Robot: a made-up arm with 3 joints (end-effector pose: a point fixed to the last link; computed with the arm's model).
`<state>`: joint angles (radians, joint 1 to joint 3).
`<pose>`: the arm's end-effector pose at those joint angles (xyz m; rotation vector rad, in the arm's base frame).
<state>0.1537 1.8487 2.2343</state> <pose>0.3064 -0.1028 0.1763 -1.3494 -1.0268 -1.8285</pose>
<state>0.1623 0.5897 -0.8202</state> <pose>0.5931 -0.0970 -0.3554 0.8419 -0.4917 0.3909</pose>
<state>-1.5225 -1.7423 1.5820</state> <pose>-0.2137 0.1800 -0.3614 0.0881 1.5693 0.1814</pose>
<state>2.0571 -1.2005 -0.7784</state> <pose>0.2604 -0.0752 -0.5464 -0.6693 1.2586 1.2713</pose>
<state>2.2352 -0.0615 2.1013</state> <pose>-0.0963 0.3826 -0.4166 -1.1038 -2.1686 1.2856</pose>
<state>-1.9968 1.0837 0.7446</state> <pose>-0.4425 -0.3672 -0.0629 -1.5396 0.0048 -2.0769</pose>
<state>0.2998 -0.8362 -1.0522</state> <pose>0.0224 -0.1725 -0.6308 0.8571 0.8878 -0.1785</pose>
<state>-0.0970 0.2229 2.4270</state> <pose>0.4130 -0.1730 -0.3429 -2.4229 0.0164 -0.3144</pose>
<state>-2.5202 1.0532 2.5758</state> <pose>-0.4567 -0.1788 -0.0501 0.9865 -1.9037 0.9609</pose>
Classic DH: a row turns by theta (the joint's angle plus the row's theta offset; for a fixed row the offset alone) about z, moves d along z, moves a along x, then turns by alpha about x. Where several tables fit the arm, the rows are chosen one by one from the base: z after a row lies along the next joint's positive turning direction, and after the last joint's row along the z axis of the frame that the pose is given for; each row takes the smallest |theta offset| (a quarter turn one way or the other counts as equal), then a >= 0, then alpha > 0; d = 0 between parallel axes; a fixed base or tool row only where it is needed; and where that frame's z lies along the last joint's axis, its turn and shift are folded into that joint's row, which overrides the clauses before.
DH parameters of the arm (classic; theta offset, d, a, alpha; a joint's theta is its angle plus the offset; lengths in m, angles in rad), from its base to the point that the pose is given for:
joint 1: 0 -0.1469 0.1135 1.5708
joint 2: -1.5708 0.1663 0.3422 1.5708
joint 3: 1.5708 -0.2632 0.0792 -1.5708
tool (fixed): 1.5708 -0.0393 0 0

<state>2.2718 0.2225 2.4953</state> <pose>-0.1794 0.4090 -0.3455 -1.0052 -2.3941 0.6659</pose>
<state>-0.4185 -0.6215 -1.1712</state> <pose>0.0048 -0.1783 -0.6501 1.2448 0.3069 -0.7239</pose>
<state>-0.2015 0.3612 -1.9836</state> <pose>0.4709 -0.1967 -0.4271 1.9152 -0.4274 0.2258</pose>
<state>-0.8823 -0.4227 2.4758</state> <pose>0.0572 -0.2714 -0.4942 -2.0653 1.1694 0.1098</pose>
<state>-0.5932 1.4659 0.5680</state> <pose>0.2492 -0.4746 0.0800 -0.8869 -1.2685 -0.8890</pose>
